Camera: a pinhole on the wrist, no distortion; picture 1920 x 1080 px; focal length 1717.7 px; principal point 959.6 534.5 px. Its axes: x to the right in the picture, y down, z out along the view. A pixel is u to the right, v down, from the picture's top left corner.
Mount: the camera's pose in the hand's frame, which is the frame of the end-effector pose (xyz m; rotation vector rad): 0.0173 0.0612 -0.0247 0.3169 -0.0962 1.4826
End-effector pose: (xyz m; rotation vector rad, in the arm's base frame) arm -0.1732 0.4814 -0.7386 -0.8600 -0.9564 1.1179
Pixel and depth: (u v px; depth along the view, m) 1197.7 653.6 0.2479
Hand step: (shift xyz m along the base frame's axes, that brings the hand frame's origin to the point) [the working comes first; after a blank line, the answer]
In the camera's frame: 0.0344 0.0172 0.2479

-0.2121 0.0597 0.0591
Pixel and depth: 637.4 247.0 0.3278
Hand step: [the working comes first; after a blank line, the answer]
In the camera's frame: -0.0615 -0.0549 0.3278

-0.2002 0.1073 0.1945
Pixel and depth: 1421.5 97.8 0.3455
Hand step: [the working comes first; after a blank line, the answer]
In the camera's frame: 0.0929 -0.0878 0.3455

-0.2873 0.1912 0.0915
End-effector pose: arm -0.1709 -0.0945 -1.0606 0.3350 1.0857 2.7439
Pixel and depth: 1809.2 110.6 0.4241
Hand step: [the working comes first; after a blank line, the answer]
In the camera's frame: 0.2098 -0.1047 0.4241

-0.0856 0.2156 0.4243
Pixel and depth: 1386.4 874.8 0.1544
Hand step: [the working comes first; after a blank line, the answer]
In the camera's frame: 0.0384 0.0306 0.1544

0.0222 0.0497 0.1393
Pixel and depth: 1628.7 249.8 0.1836
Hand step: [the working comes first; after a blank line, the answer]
In the camera's frame: 0.0715 -0.0304 0.1836

-0.0365 0.0686 0.1826
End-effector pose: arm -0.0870 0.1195 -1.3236 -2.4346 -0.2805 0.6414
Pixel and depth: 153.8 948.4 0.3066
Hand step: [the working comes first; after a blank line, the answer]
In the camera's frame: -0.1438 0.0739 0.3066

-0.1554 0.2345 -0.0664
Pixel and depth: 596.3 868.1 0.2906
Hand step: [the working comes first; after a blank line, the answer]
In the camera's frame: -0.0615 0.0564 0.2906

-0.1333 0.1779 -0.1269
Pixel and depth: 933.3 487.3 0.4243
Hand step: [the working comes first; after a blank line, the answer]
In the camera's frame: -0.0065 -0.0117 0.4243

-0.1221 0.2631 -0.2616
